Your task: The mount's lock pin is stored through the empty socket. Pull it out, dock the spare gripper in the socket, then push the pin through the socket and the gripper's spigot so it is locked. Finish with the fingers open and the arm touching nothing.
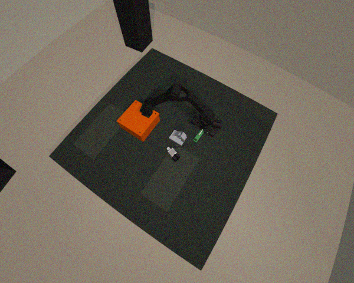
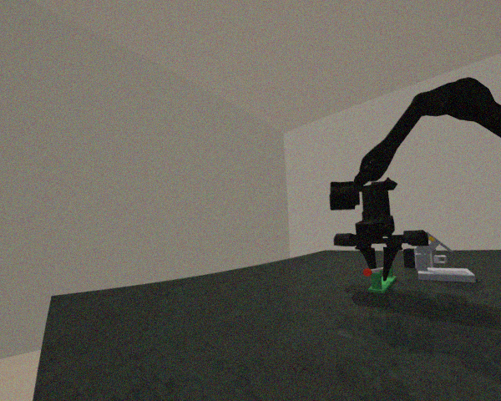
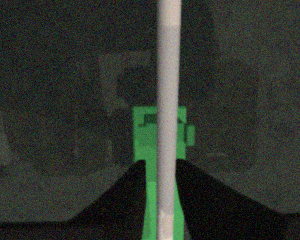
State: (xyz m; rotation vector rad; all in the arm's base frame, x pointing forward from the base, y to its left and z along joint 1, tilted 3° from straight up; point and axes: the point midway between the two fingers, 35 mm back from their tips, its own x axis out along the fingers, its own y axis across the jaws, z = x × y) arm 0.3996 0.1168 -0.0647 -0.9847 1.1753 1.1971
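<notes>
Now: the green stand 40 mm to the right of my gripper tip and 10 mm above it. From my gripper tip the other things lie so: grey mount (120 mm behind, 140 mm to the right, 40 mm above); spare gripper (110 mm behind, 270 mm to the right, 10 mm above).
</notes>
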